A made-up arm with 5 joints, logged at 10 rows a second.
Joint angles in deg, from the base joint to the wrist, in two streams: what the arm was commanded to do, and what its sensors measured. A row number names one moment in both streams.
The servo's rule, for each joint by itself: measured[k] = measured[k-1] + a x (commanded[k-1-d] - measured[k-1]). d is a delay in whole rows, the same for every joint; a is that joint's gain. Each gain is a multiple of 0.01, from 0.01 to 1. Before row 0 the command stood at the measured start. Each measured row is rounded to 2 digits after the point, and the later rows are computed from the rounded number. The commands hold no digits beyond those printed.
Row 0, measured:
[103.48, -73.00, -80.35, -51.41, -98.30]
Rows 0 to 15, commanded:
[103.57, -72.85, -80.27, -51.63, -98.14]
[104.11, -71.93, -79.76, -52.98, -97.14]
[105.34, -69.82, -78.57, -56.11, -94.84]
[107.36, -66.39, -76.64, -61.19, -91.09]
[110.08, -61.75, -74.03, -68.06, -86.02]
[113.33, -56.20, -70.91, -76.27, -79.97]
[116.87, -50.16, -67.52, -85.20, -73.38]
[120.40, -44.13, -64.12, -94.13, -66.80]
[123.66, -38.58, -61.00, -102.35, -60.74]
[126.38, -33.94, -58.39, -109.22, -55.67]
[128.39, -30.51, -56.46, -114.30, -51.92]
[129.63, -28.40, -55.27, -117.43, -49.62]
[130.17, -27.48, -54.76, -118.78, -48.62]
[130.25, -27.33, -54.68, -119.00, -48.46]
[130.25, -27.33, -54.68, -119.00, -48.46]
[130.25, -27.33, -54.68, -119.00, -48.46]
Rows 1 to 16, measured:
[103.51, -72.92, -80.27, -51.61, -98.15]
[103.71, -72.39, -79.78, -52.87, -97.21]
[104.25, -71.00, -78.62, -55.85, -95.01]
[105.28, -68.51, -76.72, -60.76, -91.36]
[106.86, -64.86, -74.14, -67.48, -86.39]
[109.00, -60.18, -71.04, -75.57, -80.42]
[111.60, -54.77, -67.66, -84.43, -73.87]
[114.50, -49.02, -64.26, -93.35, -67.29]
[117.52, -43.38, -61.13, -101.63, -61.20]
[120.44, -38.28, -58.50, -108.61, -56.06]
[123.06, -34.08, -56.54, -113.84, -52.21]
[125.23, -31.01, -55.32, -117.14, -49.80]
[126.86, -29.10, -54.78, -118.65, -48.70]
[127.98, -28.14, -54.68, -118.97, -48.48]
[128.73, -27.70, -54.68, -119.00, -48.46]
[129.23, -27.50, -54.68, -119.00, -48.46]
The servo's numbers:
d 0
a 0.33 0.54 0.96 0.92 0.93

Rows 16 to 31, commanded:
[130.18, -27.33, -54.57, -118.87, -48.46]
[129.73, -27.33, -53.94, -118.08, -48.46]
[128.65, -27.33, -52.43, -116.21, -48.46]
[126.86, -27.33, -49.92, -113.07, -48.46]
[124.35, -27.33, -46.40, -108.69, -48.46]
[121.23, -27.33, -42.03, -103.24, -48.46]
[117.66, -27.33, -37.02, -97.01, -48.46]
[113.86, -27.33, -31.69, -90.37, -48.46]
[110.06, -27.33, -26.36, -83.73, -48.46]
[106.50, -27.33, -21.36, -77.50, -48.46]
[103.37, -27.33, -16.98, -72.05, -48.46]
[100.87, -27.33, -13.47, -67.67, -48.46]
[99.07, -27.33, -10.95, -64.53, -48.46]
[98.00, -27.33, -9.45, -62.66, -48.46]
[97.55, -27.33, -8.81, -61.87, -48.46]
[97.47, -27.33, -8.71, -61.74, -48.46]
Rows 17 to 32, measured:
[129.54, -27.41, -54.57, -118.88, -48.46]
[129.60, -27.37, -53.97, -118.14, -48.46]
[129.29, -27.35, -52.49, -116.36, -48.46]
[128.49, -27.34, -50.02, -113.33, -48.46]
[127.12, -27.33, -46.54, -109.06, -48.46]
[125.18, -27.33, -42.21, -103.71, -48.46]
[122.70, -27.33, -37.23, -97.55, -48.46]
[119.78, -27.33, -31.91, -90.94, -48.46]
[116.57, -27.33, -26.58, -84.31, -48.46]
[113.25, -27.33, -21.57, -78.04, -48.46]
[109.99, -27.33, -17.16, -72.53, -48.46]
[106.98, -27.33, -13.62, -68.06, -48.46]
[104.37, -27.33, -11.06, -64.81, -48.46]
[102.27, -27.33, -9.51, -62.83, -48.46]
[100.71, -27.33, -8.84, -61.95, -48.46]
[99.64, -27.33, -8.72, -61.76, -48.46]

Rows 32 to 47, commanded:
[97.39, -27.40, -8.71, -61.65, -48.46]
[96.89, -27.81, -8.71, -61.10, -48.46]
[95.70, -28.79, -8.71, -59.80, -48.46]
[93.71, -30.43, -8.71, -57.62, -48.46]
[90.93, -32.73, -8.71, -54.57, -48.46]
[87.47, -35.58, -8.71, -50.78, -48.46]
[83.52, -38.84, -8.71, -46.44, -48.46]
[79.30, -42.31, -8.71, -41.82, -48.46]
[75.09, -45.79, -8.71, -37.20, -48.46]
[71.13, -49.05, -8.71, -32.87, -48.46]
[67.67, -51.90, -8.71, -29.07, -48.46]
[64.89, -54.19, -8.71, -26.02, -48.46]
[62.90, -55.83, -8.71, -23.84, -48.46]
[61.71, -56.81, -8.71, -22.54, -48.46]
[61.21, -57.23, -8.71, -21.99, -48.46]
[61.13, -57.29, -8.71, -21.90, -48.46]
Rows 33 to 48, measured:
[98.90, -27.37, -8.71, -61.66, -48.46]
[98.24, -27.61, -8.71, -61.14, -48.46]
[97.40, -28.25, -8.71, -59.91, -48.46]
[96.18, -29.43, -8.71, -57.80, -48.46]
[94.45, -31.21, -8.71, -54.83, -48.46]
[92.15, -33.57, -8.71, -51.10, -48.46]
[89.30, -36.42, -8.71, -46.81, -48.46]
[86.00, -39.60, -8.71, -42.22, -48.46]
[82.40, -42.94, -8.71, -37.60, -48.46]
[78.68, -46.24, -8.71, -33.25, -48.46]
[75.05, -49.30, -8.71, -29.40, -48.46]
[71.70, -51.94, -8.71, -26.29, -48.46]
[68.80, -54.04, -8.71, -24.04, -48.46]
[66.46, -55.54, -8.71, -22.66, -48.46]
[64.73, -56.45, -8.71, -22.04, -48.46]
[63.54, -56.90, -8.71, -21.91, -48.46]

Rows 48 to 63, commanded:
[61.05, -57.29, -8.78, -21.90, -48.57]
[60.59, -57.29, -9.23, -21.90, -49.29]
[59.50, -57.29, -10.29, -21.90, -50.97]
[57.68, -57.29, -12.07, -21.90, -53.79]
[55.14, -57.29, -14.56, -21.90, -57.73]
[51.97, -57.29, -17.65, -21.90, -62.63]
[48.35, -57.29, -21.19, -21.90, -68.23]
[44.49, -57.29, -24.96, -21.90, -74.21]
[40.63, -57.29, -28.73, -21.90, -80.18]
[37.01, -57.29, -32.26, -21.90, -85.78]
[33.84, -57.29, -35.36, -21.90, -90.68]
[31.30, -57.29, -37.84, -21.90, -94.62]
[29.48, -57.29, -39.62, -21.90, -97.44]
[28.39, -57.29, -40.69, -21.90, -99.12]
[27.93, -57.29, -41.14, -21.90, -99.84]
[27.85, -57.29, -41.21, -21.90, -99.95]
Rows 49 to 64, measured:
[62.72, -57.11, -8.78, -21.90, -48.56]
[62.02, -57.21, -9.21, -21.90, -49.24]
[61.19, -57.25, -10.25, -21.90, -50.85]
[60.03, -57.27, -12.00, -21.90, -53.58]
[58.42, -57.28, -14.46, -21.90, -57.44]
[56.29, -57.29, -17.52, -21.90, -62.27]
[53.67, -57.29, -21.04, -21.90, -67.81]
[50.64, -57.29, -24.80, -21.90, -73.76]
[47.34, -57.29, -28.57, -21.90, -79.73]
[43.93, -57.29, -32.11, -21.90, -85.36]
[40.60, -57.29, -35.23, -21.90, -90.31]
[37.53, -57.29, -37.74, -21.90, -94.32]
[34.87, -57.29, -39.54, -21.90, -97.22]
[32.73, -57.29, -40.64, -21.90, -98.99]
[31.15, -57.29, -41.12, -21.90, -99.78]
[30.06, -57.29, -41.21, -21.90, -99.94]

